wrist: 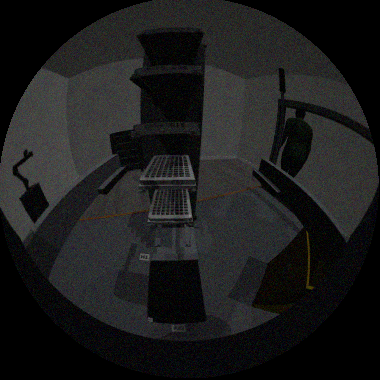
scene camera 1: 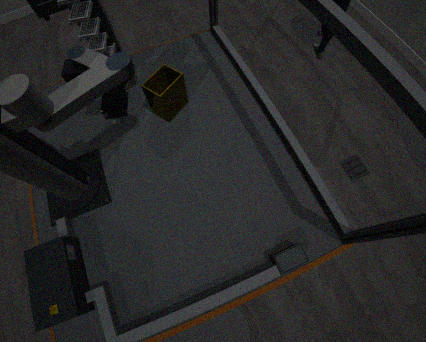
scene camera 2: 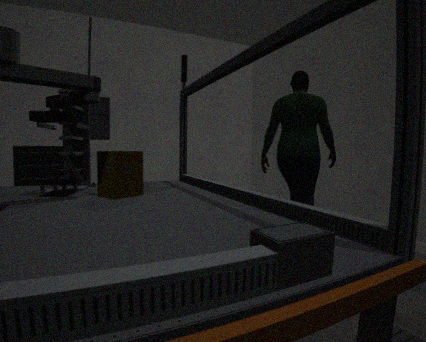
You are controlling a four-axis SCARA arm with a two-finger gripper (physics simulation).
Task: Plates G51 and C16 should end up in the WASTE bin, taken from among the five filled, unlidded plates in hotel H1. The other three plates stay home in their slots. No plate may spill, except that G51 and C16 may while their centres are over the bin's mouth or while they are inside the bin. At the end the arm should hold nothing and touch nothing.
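Places are measured from the arm's base along level axes (x ahead, y left, z up), in millimetres.
Where they show: gripper, between the fingertips: [wrist: 191, 160] [scene camera 1: 96, 47] [scene camera 2: 70, 127]; arm's base, origin of its link: [scene camera 1: 77, 186].
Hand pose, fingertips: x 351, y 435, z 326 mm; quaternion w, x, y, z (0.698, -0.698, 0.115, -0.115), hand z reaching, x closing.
Note:
Each offset is from my fingertips to the top centre of the thing.
Hotel H1 [scene camera 1: 108, 24] [scene camera 2: 82, 145] [wrist: 202, 95] stands upright at the back left. In the wrist view three filled plates show from below, a top one {4 mm back, 103 mm left, 195 mm up} [wrist: 172, 37], a second {4 mm back, 103 mm left, 117 mm up} [wrist: 167, 72] and a third {4 mm back, 103 mm left, 38 mm up} [wrist: 167, 129]. Under them a fourth plate {4 mm back, 103 mm left, 40 mm down} [wrist: 168, 170] and a fifth plate {4 mm back, 103 mm left, 118 mm down} [wrist: 170, 205] show their wells. All sit level in their slots. Their labels are too dark to read, so G51 and C16 cannot be told apart. My gripper [scene camera 1: 115, 107] is open and empty, hanging in front of the hotel, apart from the plates; its fingers are hard to make out. The yellow WASTE bin {217 mm ahead, 203 mm right, 113 mm down} [scene camera 1: 170, 102] [scene camera 2: 120, 175] [wrist: 285, 270] stands right of it.
A black block {50 mm back, 64 mm right, 243 mm down} [wrist: 176, 290] stands low in front of the hotel. The arm's elbow [scene camera 1: 118, 61] is left of the bin. A low grey box {399 mm ahead, 1102 mm right, 238 mm down} [scene camera 1: 290, 257] [scene camera 2: 295, 250] stands at the front right corner. A person [scene camera 2: 300, 135] [wrist: 297, 142] is beyond the side barrier.

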